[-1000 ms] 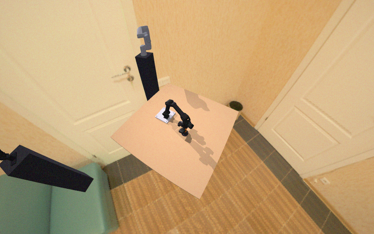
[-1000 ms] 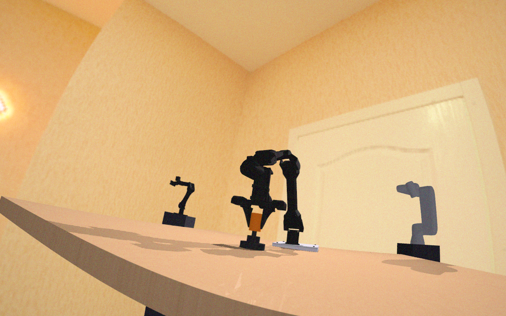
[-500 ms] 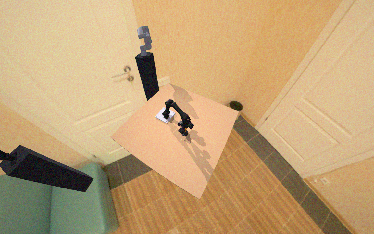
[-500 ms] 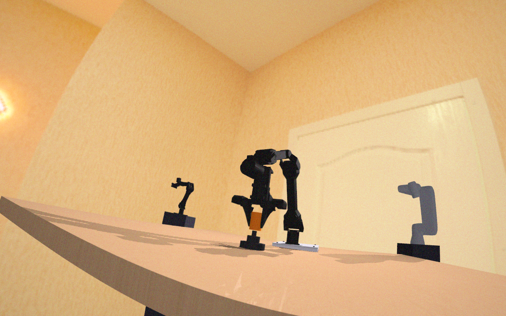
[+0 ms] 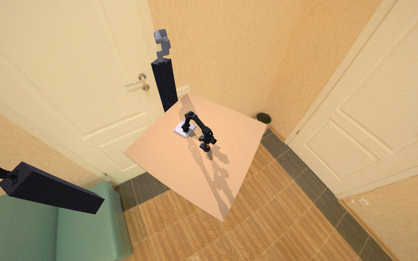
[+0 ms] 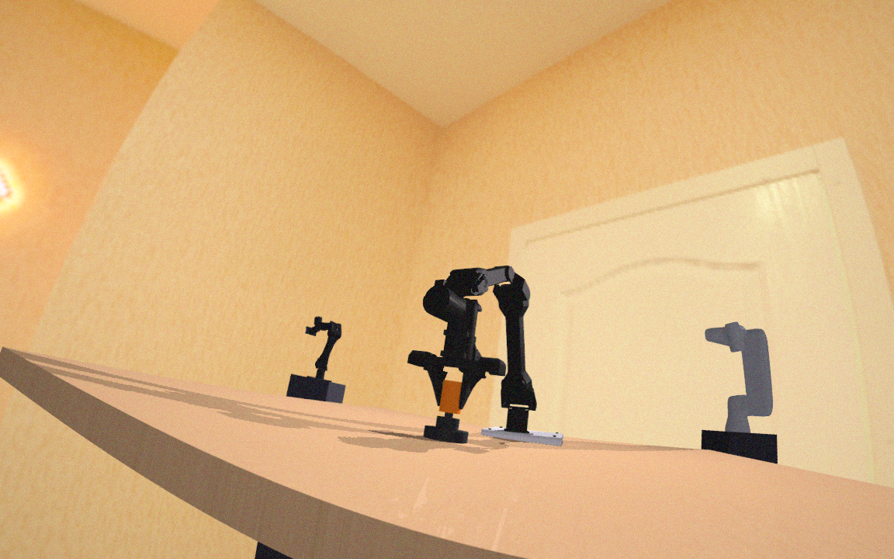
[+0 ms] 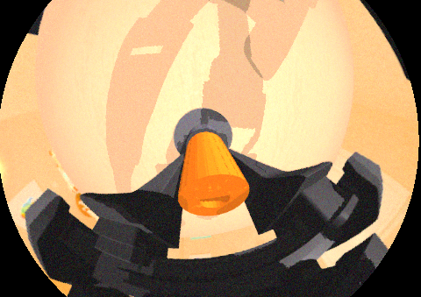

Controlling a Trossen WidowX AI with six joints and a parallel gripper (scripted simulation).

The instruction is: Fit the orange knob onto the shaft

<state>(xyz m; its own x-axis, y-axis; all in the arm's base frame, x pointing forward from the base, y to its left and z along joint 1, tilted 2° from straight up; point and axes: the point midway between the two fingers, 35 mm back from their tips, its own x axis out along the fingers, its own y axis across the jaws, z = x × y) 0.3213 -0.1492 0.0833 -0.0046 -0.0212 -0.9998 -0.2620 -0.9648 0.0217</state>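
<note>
Now: gripper tip 3 cm above the round pedestal. Also, from my gripper tip: orange knob 2 cm above.
</note>
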